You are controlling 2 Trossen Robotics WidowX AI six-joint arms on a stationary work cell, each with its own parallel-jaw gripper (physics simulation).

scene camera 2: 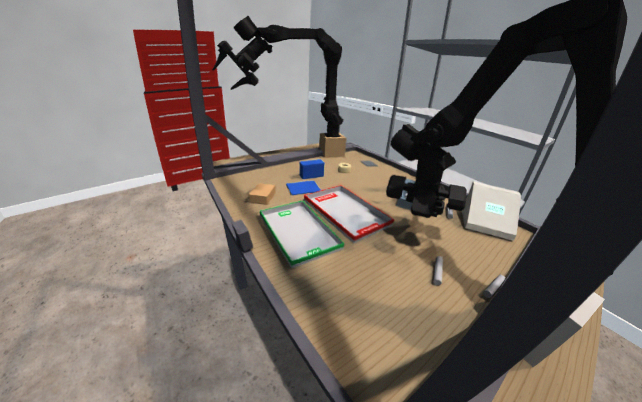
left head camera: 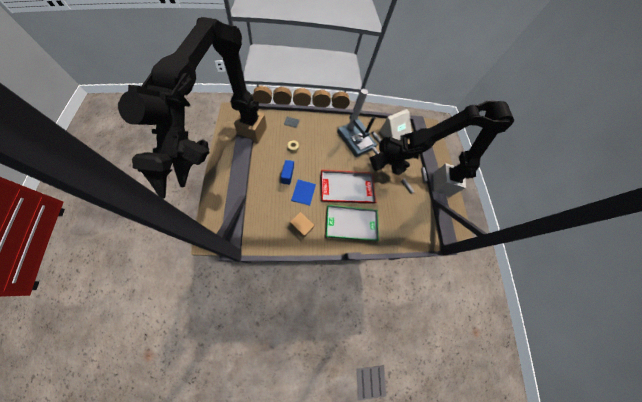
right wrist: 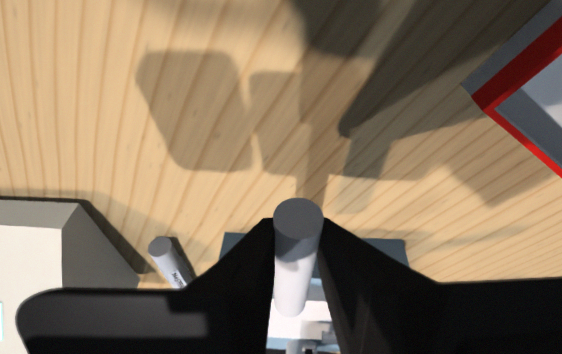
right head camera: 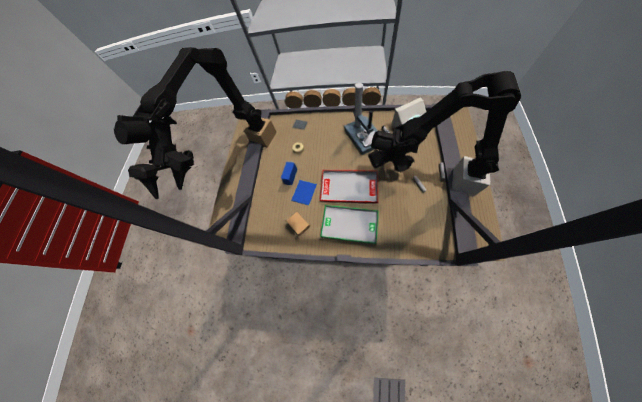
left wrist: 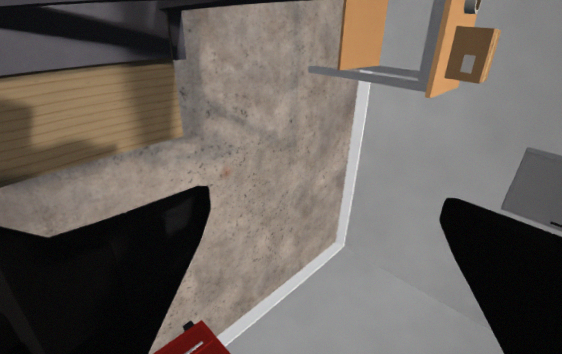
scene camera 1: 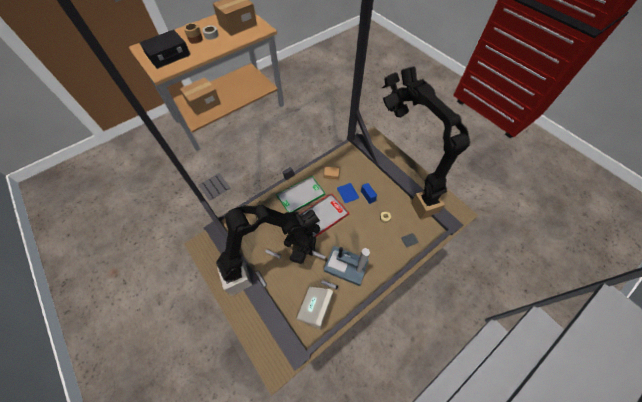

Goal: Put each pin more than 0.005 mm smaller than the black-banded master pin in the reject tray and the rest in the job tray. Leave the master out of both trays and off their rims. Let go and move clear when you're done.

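Frame: origin at the left arm's base, x right, y ahead, z up, level; millimetres.
Seen in the pictures: left gripper, between the fingertips: (scene camera 2: 222, 80) (left head camera: 173, 192) (right head camera: 169, 193) (left wrist: 325, 203); right gripper, between the fingertips: (right wrist: 294, 228) (right head camera: 385, 154) (scene camera 1: 313, 253); left arm's base, origin of its link: (scene camera 2: 332, 135) (left head camera: 249, 118) (right head camera: 257, 125) (scene camera 1: 430, 199); right arm's base, origin of its link: (left head camera: 455, 175) (right head camera: 476, 170) (scene camera 1: 232, 273).
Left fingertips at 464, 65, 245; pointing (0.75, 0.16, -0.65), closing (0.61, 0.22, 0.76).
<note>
Offsets run from my left fingertips to a thing's top centre, as dx, dy, dz. "spot": to the spot under its first point.
My right gripper (right wrist: 294, 228) (scene camera 1: 311, 250) is shut on a plain grey pin @(-540, +524, -278) (right wrist: 296, 250) (scene camera 1: 319, 255), held above the table, its far end pointing at the gauge stand (right wrist: 390, 250) (scene camera 1: 345, 272). Two loose pins lie near the right arm's base: one pin @(-459, +711, -321) (left head camera: 408, 186) (scene camera 2: 438, 271) and another pin @(-554, +789, -321) (left head camera: 425, 174) (scene camera 2: 494, 286). The master pin @(-673, +511, -320) (scene camera 1: 329, 284) (right wrist: 169, 260) lies between stand and readout box, its dark end visible. The reject tray @(-346, +440, -318) (left head camera: 348, 187) (scene camera 2: 350, 210) and job tray @(-194, +500, -319) (left head camera: 351, 223) (scene camera 2: 300, 232) show no pins inside. My left gripper (left head camera: 172, 190) (left wrist: 325, 203) is open and empty, raised off the table's left side.
The readout box (left head camera: 398, 122) (scene camera 2: 492, 210) stands at the back right; its digits are too small to read. A blue block @(-308, +175, -280) (left head camera: 287, 172), blue square @(spot: -254, +266, -333) (left head camera: 303, 192), orange block @(-119, +308, -309) (left head camera: 302, 224), yellow ring @(-451, +146, -313) (left head camera: 288, 146) and grey plate @(-594, +83, -335) (left head camera: 291, 122) lie left of the trays and stand.
</note>
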